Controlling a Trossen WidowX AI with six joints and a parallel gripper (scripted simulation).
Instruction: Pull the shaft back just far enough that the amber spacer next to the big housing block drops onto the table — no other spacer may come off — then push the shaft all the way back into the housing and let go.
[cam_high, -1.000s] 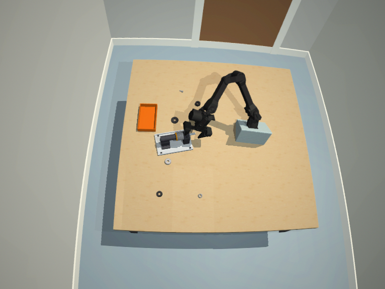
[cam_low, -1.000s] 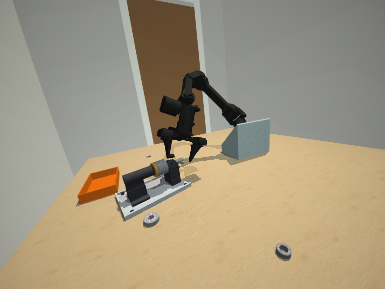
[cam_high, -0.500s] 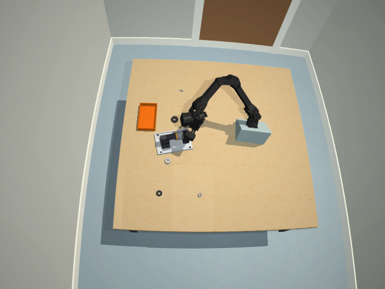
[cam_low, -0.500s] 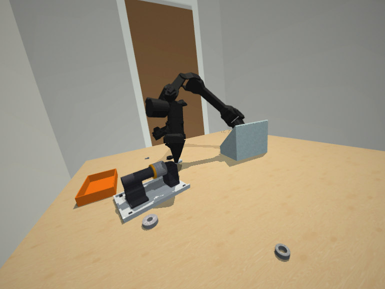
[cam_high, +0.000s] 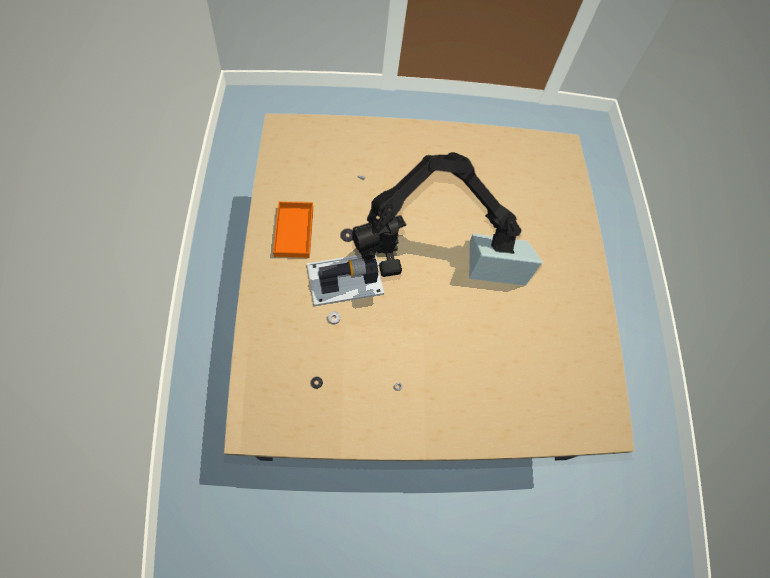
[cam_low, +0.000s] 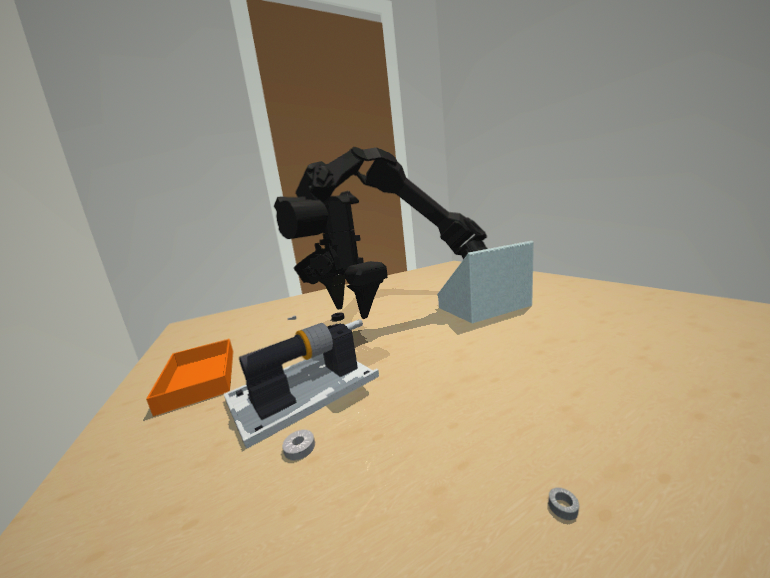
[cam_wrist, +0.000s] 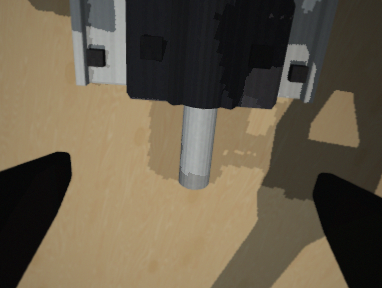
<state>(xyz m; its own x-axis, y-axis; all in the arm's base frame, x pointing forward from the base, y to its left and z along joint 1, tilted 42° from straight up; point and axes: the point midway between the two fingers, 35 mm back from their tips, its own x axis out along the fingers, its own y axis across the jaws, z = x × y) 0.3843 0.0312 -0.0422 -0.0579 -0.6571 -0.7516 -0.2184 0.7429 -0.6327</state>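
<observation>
Right now the grey shaft is 50 mm ahead of my gripper tip, 10 mm to the left of it and 30 mm below it. The rest, counted from my gripper tip: amber spacer: 100 mm ahead, 20 mm to the left, 30 mm below; orange tray: 300 mm ahead, 140 mm to the right, 100 mm below.
</observation>
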